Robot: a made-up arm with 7 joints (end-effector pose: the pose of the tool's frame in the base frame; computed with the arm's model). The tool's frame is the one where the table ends.
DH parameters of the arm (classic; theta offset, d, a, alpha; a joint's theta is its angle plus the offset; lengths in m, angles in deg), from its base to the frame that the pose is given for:
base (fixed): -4.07 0 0 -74.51
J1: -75.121 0.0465 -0.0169 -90
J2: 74 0 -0.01 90
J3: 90 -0.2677 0.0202 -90
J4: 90 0.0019 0.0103 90
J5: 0 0.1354 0 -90
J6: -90 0 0.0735 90
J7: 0 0 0 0
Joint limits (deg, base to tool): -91.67..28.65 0..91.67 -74.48..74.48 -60..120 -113..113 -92.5..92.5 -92.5..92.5
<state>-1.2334 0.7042 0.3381 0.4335 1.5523 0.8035 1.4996</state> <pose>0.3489 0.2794 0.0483 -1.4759 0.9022 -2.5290</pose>
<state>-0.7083 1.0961 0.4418 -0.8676 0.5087 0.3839 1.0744</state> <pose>0.1683 0.1847 0.0900 0.5842 -1.9346 1.3938</pose>
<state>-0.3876 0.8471 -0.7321 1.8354 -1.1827 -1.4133 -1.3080</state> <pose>0.1149 0.3895 -0.2262 0.8036 0.5342 -0.6707</pose>
Working (the frame after each row of the table, in the pose's form):
after base (fixed): 0.0000 0.0000 0.0000 -1.2999 0.0462 -0.0607
after J1: 0.0056 0.0490 -0.0037 -1.9659 0.3759 -2.2568
after J2: 0.0054 0.0557 0.0037 0.7798 0.5283 -1.5140
after J3: 0.0634 0.2411 -0.1817 -0.6452 0.6179 -0.4058
after J4: 0.0567 0.2452 -0.1748 -0.8216 -2.3306 -1.2612
after J5: 0.0511 0.3595 -0.2470 0.6668 -0.7908 -2.7842
after J6: 0.1149 0.3895 -0.2262 0.9556 -0.0644 0.5370

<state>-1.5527 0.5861 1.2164 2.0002 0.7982 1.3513 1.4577</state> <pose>0.3698 0.1222 -0.1560 1.1426 1.4967 0.9006</pose>
Working (the frame after each row of the table, in the pose's form):
after base (fixed): 0.0000 0.0000 0.0000 -1.2999 0.0462 -0.0607
after J1: 0.0195 0.0448 0.0080 0.4116 -0.4299 3.0517
after J2: 0.0172 0.0539 0.0113 1.3771 -0.6827 -1.3191
after J3: 0.2664 0.1483 -0.0217 -1.5157 -1.9333 -0.3604
after J4: 0.2629 0.1410 -0.0284 -0.9218 1.8497 -0.6523
after J5: 0.3856 0.1343 -0.0853 -1.0819 1.6636 1.4313
after J6: 0.3698 0.1222 -0.1560 -0.1374 1.7848 -0.1307

